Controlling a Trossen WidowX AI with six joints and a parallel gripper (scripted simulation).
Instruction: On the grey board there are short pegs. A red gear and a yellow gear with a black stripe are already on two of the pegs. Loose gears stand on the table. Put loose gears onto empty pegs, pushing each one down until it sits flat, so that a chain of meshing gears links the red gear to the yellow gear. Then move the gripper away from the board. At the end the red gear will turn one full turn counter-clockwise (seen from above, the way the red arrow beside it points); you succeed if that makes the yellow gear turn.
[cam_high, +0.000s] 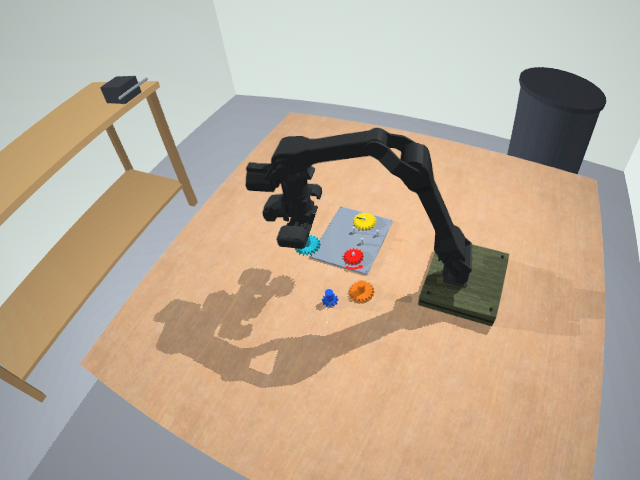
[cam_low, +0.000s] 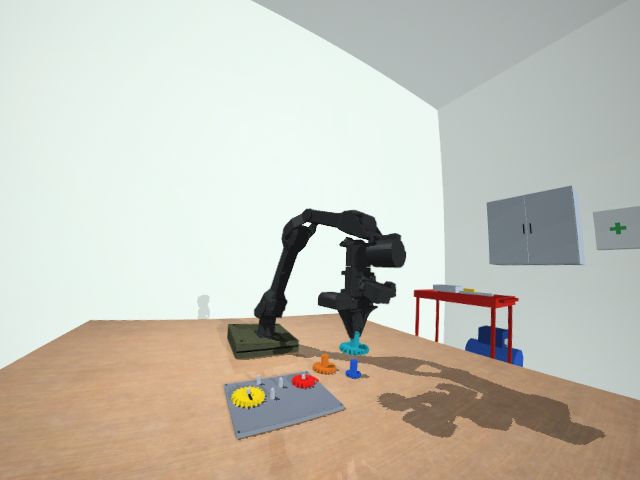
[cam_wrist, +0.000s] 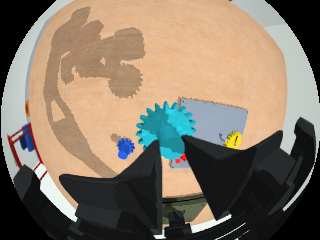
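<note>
My gripper tip is now 12 cm above the red gear, 9 cm past it and 7 cm to the left of it. The rest, counted from my gripper tip: cyan gear 1 cm below; orange gear 15 cm behind, 12 cm below, 2 cm to the left; blue gear 12 cm below, 8 cm behind, 7 cm to the left.
</note>
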